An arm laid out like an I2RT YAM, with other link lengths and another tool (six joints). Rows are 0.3 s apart.
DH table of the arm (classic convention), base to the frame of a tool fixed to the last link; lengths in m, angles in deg. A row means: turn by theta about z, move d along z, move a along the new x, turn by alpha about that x. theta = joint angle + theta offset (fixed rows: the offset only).
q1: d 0.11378; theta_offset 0; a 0.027; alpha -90
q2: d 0; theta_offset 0; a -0.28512; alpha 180
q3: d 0; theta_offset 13.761; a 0.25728; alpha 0
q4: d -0.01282; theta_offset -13.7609; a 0.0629; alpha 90
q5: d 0.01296; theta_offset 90; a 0; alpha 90
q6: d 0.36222; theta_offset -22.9; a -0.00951; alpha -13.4
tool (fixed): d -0.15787; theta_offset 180; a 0; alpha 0
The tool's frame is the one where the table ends.
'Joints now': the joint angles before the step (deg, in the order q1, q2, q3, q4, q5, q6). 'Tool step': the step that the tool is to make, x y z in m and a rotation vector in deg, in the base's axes. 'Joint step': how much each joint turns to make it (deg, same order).
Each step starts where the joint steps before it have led.
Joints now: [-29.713, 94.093, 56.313, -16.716, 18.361, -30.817]
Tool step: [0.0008, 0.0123, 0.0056, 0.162, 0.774, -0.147]
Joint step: [2.270, -0.846, 0.979, -3.227, 1.567, 1.963]
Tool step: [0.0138, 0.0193, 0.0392, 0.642, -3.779, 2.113]
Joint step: [2.303, -3.811, 3.649, -4.859, -1.724, 1.541]
